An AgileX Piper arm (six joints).
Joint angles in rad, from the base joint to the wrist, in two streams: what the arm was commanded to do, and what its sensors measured. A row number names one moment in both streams.
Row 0, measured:
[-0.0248, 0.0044, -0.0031, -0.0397, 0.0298, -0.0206]
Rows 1 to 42, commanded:
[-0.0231, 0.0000, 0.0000, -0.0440, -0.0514, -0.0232]
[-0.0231, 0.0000, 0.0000, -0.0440, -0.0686, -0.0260]
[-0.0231, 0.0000, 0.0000, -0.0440, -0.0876, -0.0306]
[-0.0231, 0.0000, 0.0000, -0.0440, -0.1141, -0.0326]
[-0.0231, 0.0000, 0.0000, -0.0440, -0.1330, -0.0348]
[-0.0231, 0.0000, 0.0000, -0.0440, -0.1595, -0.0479]
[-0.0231, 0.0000, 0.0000, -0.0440, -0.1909, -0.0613]
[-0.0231, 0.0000, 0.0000, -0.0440, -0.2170, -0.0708]
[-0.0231, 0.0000, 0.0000, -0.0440, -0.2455, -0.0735]
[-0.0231, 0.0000, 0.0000, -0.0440, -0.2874, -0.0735]
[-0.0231, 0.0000, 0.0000, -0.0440, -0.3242, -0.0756]
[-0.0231, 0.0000, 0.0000, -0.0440, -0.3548, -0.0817]
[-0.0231, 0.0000, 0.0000, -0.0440, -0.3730, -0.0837]
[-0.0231, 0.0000, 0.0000, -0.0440, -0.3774, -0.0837]
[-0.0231, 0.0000, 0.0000, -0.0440, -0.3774, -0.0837]
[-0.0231, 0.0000, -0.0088, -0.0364, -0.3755, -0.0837]
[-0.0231, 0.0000, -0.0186, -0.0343, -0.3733, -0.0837]
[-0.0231, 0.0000, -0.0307, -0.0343, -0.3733, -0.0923]
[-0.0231, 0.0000, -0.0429, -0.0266, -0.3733, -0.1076]
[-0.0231, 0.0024, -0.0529, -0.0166, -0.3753, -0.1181]
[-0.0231, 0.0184, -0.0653, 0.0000, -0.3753, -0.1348]
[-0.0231, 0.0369, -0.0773, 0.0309, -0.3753, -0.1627]
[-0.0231, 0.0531, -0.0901, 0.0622, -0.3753, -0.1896]
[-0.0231, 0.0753, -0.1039, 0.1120, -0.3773, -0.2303]
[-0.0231, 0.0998, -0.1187, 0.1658, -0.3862, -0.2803]
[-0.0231, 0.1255, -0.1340, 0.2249, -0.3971, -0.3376]
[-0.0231, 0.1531, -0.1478, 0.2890, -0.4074, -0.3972]
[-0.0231, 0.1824, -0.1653, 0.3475, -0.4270, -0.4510]
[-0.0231, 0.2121, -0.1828, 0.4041, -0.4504, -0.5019]
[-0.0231, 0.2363, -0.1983, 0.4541, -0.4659, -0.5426]
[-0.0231, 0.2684, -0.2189, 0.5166, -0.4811, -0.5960]
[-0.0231, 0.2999, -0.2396, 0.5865, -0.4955, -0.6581]
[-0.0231, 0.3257, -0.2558, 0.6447, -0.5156, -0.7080]
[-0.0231, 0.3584, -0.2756, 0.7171, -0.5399, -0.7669]
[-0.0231, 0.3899, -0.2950, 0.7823, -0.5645, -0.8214]
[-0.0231, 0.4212, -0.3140, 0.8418, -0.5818, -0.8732]
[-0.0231, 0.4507, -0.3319, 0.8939, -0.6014, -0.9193]
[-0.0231, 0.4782, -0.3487, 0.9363, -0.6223, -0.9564]
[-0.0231, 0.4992, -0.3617, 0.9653, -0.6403, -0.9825]
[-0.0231, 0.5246, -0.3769, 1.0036, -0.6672, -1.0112]
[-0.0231, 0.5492, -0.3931, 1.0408, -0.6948, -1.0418]
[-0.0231, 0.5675, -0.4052, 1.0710, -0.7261, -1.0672]
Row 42, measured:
[-0.0248, 0.4972, -0.3535, 0.9140, -0.6110, -0.9407]
